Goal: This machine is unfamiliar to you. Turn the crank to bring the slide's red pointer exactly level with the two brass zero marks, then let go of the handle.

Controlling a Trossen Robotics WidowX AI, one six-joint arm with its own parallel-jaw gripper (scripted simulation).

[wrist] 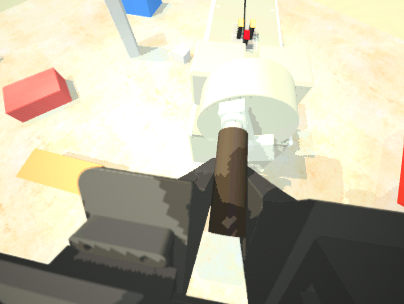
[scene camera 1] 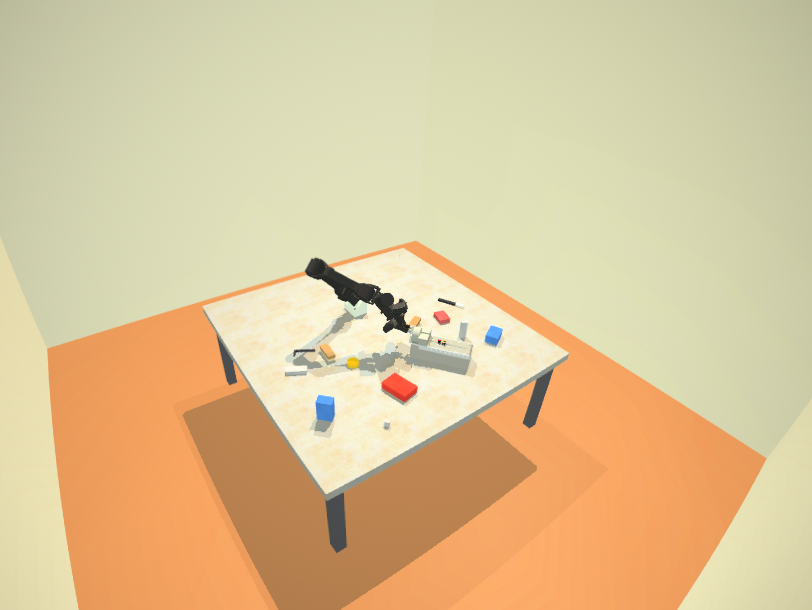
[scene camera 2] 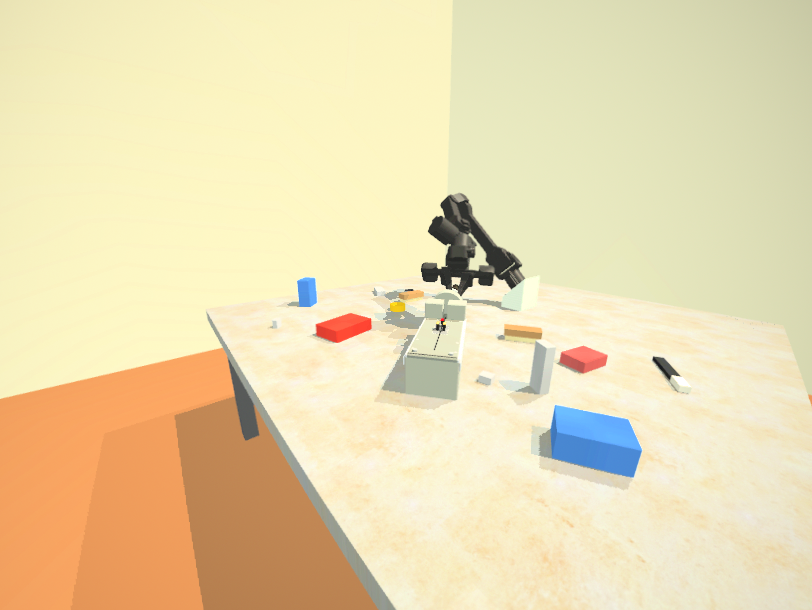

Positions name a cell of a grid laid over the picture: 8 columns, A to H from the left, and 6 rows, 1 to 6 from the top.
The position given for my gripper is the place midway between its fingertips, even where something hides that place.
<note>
In view: my gripper (scene camera 2: E3), a brown crank handle (wrist: E5) and a small red block (scene camera 2: F4).
The small red block is seen too in the wrist view (wrist: A2). My gripper shows as well in the wrist view (wrist: E4).
</note>
